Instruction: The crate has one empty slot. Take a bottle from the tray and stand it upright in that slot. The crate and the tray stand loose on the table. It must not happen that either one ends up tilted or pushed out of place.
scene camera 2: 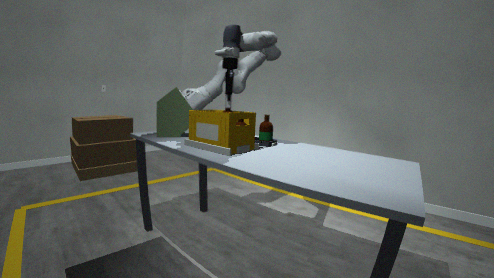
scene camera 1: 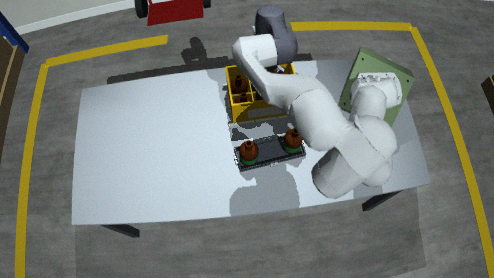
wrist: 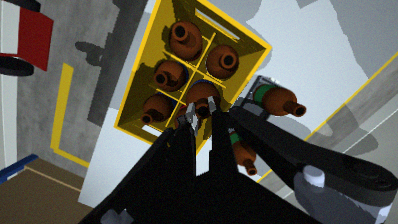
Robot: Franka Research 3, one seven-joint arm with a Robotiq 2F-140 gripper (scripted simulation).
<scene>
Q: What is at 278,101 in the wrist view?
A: A bottle.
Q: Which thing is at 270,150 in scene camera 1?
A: A dark tray.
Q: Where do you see a bottle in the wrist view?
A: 198,93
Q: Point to a bottle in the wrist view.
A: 158,108
</scene>
